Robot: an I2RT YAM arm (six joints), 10 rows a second.
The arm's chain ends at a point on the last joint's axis. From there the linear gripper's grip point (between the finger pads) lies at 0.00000 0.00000 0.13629 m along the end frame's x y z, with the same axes.
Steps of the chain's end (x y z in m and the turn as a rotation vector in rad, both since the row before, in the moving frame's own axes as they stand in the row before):
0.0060, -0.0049, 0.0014, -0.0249, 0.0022, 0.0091
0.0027, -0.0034, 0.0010, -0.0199, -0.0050, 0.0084
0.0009, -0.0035, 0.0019, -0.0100, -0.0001, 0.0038
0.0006, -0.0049, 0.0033, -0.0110, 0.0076, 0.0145
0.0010, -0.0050, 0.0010, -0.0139, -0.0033, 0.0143
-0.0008, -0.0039, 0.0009, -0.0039, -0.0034, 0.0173
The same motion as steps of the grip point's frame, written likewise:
0.0063, -0.0015, 0.0014, -0.0249, 0.0022, 0.0091
0.0020, -0.0007, 0.0010, -0.0199, -0.0050, 0.0084
0.0009, -0.0021, 0.0019, -0.0100, -0.0001, 0.0038
0.0016, -0.0034, 0.0033, -0.0110, 0.0076, 0.0145
0.0005, -0.0031, 0.0010, -0.0139, -0.0033, 0.0143
-0.0013, -0.0034, 0.0009, -0.0039, -0.0034, 0.0173

